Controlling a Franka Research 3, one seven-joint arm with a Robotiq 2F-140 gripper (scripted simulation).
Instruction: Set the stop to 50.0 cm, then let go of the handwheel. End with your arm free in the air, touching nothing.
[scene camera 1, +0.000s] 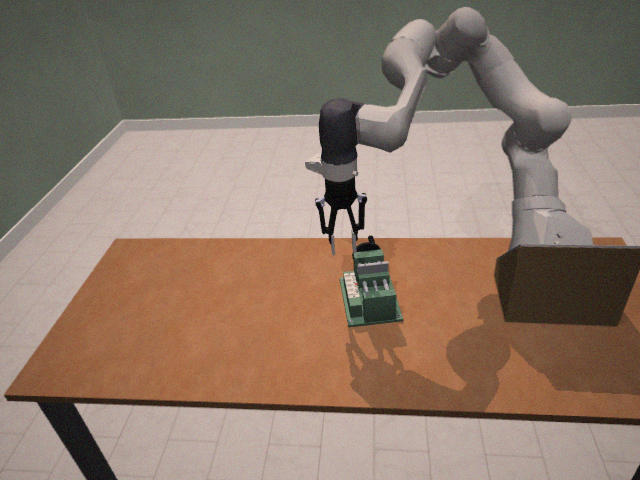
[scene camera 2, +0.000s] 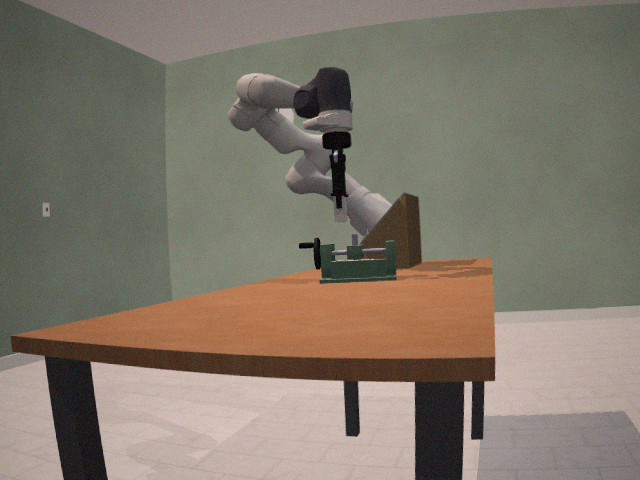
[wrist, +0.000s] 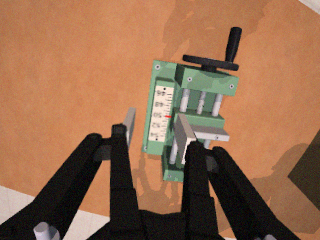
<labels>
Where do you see my gripper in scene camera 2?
At 341, 222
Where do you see my gripper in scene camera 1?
At 343, 251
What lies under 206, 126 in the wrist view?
A sliding stop block.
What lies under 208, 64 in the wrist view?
A black handwheel.
</labels>
